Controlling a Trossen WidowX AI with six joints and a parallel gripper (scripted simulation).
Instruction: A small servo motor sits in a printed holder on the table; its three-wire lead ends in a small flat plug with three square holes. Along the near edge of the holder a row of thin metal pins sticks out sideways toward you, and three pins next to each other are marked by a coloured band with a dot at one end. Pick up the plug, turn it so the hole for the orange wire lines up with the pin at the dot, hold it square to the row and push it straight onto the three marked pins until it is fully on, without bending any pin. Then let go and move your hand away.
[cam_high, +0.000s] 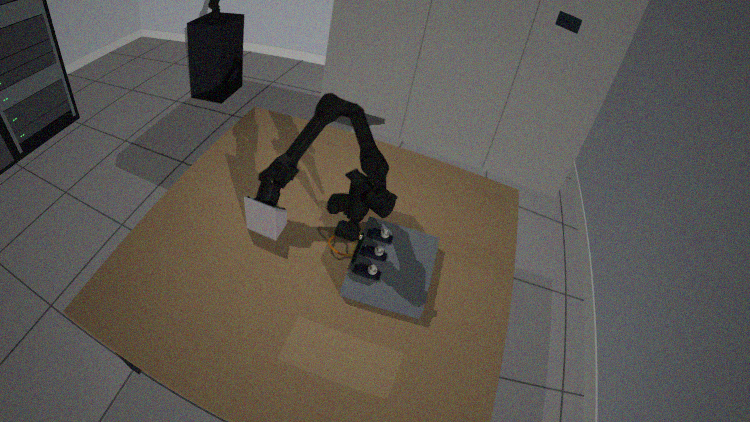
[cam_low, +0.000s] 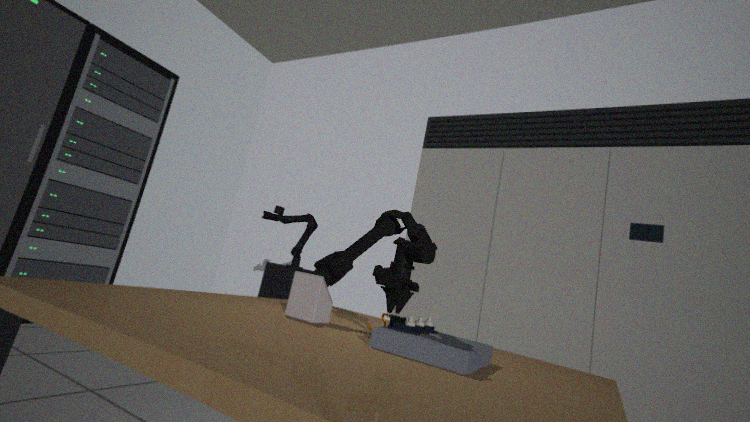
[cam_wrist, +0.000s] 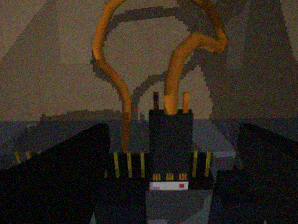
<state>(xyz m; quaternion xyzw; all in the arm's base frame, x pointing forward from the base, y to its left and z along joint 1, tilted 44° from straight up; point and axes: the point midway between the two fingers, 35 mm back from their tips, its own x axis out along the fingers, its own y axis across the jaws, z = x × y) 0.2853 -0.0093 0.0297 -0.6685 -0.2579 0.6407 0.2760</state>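
Now: the white band 30 mm ahead of my gripper tip. Also, from my gripper tip: grey printed holder (190 mm ahead, 50 mm below, 30 mm to the right).
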